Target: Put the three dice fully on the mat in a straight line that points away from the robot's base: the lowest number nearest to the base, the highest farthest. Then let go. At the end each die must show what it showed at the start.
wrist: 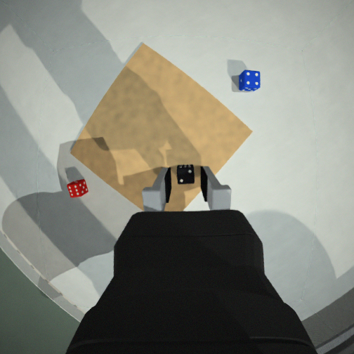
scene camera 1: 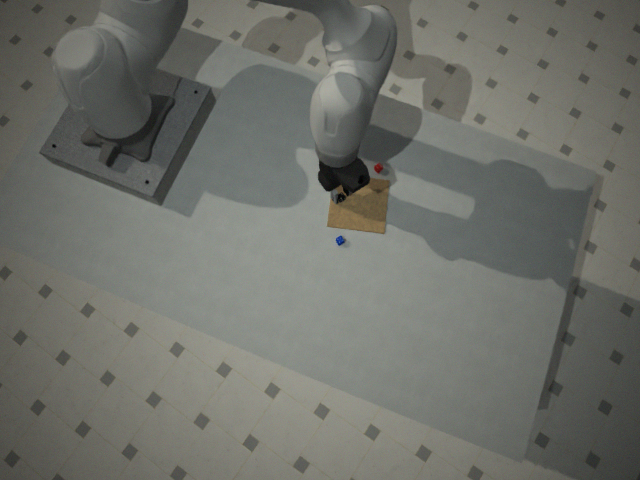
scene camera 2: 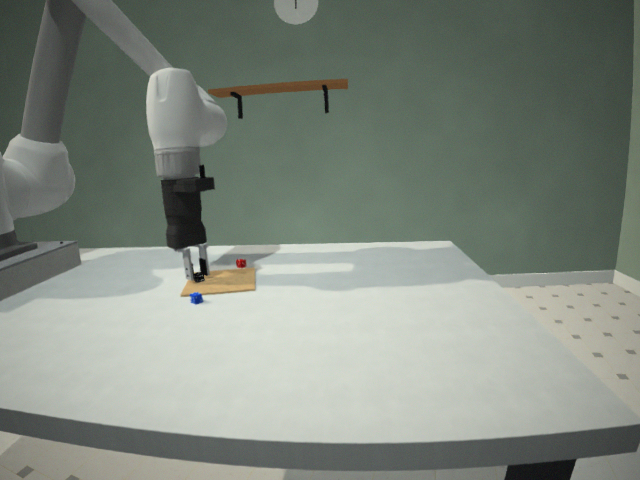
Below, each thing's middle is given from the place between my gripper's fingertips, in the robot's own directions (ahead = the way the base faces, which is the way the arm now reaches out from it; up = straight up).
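Scene:
Tan square mat [scene camera 1: 365, 210]: 10 mm below my hand, 50 mm ahead of it.

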